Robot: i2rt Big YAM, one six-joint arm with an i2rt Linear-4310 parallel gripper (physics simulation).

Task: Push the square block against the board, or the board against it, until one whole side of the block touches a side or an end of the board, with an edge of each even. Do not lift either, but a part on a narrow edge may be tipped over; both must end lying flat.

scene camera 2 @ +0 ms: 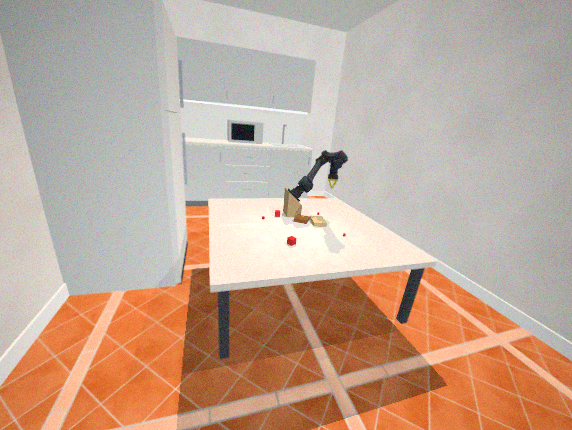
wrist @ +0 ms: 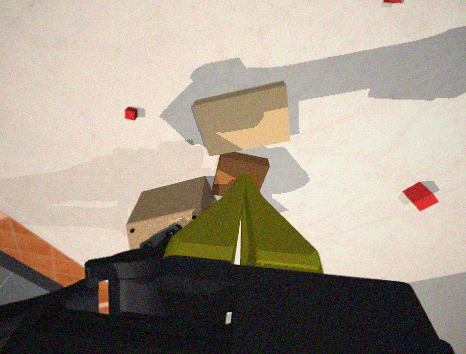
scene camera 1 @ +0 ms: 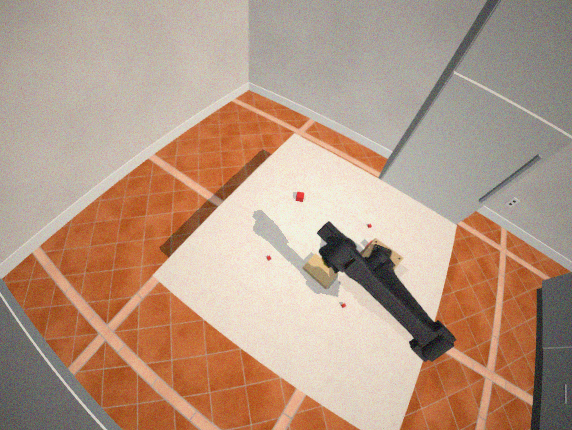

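Where they show: gripper, fingertip midpoint: (scene camera 2: pixel 331 188) (wrist: pixel 244 182) (scene camera 1: pixel 325 263); arm's base at its link origin: (scene camera 2: pixel 293 195) (scene camera 1: pixel 378 258).
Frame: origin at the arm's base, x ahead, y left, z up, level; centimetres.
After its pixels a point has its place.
Observation:
The light wooden board (scene camera 1: pixel 320 272) {x 21.1, y 14.1, z -12.9 cm} (scene camera 2: pixel 318 221) {x 25.7, y 10.5, z -12.9 cm} (wrist: pixel 245 117) {x 22.2, y 13.8, z -12.9 cm} lies flat on the table. The brown square block (scene camera 2: pixel 302 219) {x 19.3, y 0.2, z -13.0 cm} (wrist: pixel 243 164) {x 17.6, y 5.4, z -12.9 cm} lies flat beside one long side of the board; the arm hides it in scene camera 1. In the wrist view their facing sides are angled to each other, with a wedge-shaped gap opening toward the right; whether a corner touches is unclear. My gripper (scene camera 2: pixel 333 187) {x 23.4, y 19.6, z 11.7 cm} (wrist: pixel 244 182) {x 23.4, y 19.6, z 11.7 cm} is shut and empty, raised well above the table. Its yellow fingertips cover part of the block in the wrist view.
A wooden stand (scene camera 2: pixel 290 204) {x 6.2, y -4.6, z -5.1 cm} (wrist: pixel 172 200) {x 1.7, y 6.2, z -10.0 cm} is at the arm's base, near the block. A larger red cube (scene camera 1: pixel 299 196) {x 49.2, y -21.0, z -11.9 cm} (scene camera 2: pixel 291 241) {x 51.2, y -23.4, z -13.2 cm} (wrist: pixel 420 195) {x 48.5, y -20.4, z -12.7 cm} stands apart. Small red cubes (scene camera 1: pixel 369 225) {x 5.5, y -25.9, z -14.4 cm} (scene camera 1: pixel 268 258) {x 47.1, y 19.5, z -14.4 cm} (scene camera 1: pixel 343 305) {x 4.6, y 23.4, z -14.3 cm} lie around the parts. Another red cube (scene camera 2: pixel 277 213) {x 3.1, y -13.7, z -13.1 cm} is by the stand.

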